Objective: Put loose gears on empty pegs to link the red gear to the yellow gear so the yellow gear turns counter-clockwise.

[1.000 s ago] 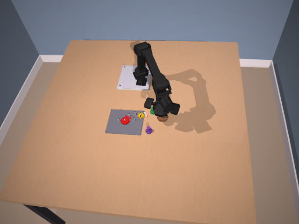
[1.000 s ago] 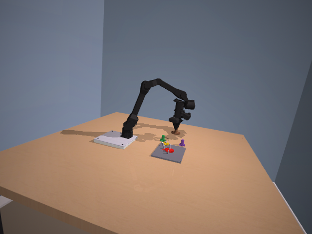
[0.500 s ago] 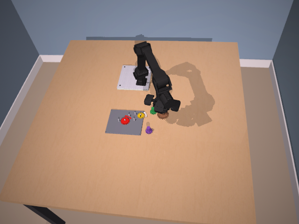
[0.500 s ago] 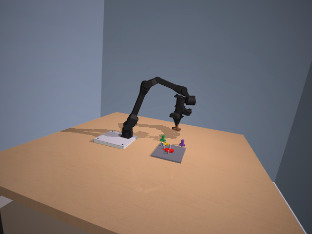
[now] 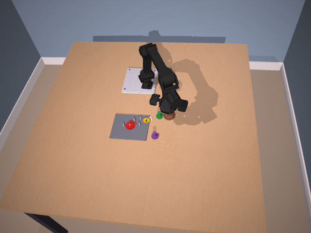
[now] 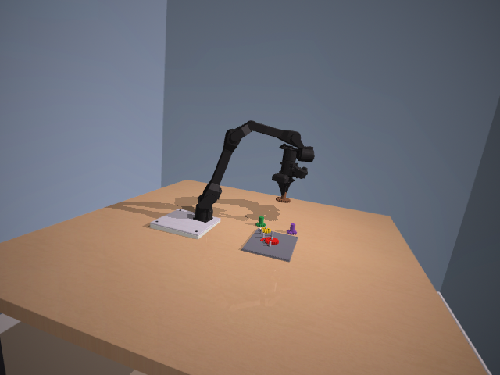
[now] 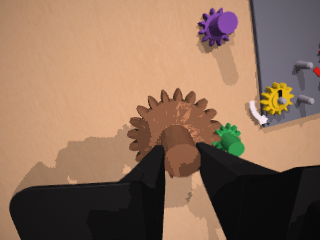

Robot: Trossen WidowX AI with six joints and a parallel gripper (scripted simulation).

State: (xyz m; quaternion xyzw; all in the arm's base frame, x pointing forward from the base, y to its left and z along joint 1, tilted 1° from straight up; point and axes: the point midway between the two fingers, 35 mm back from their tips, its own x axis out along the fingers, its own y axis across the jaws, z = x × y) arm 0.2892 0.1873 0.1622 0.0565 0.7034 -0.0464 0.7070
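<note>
Right now the yellow gear is 14 cm to the right of my gripper tip, 12 cm below it and 3 cm behind it. From my gripper tip the other things lie so: large brown gear (1 cm below); green gear (12 cm below, 7 cm to the right, 7 cm behind); purple gear (12 cm below, 8 cm to the right, 7 cm ahead).
</note>
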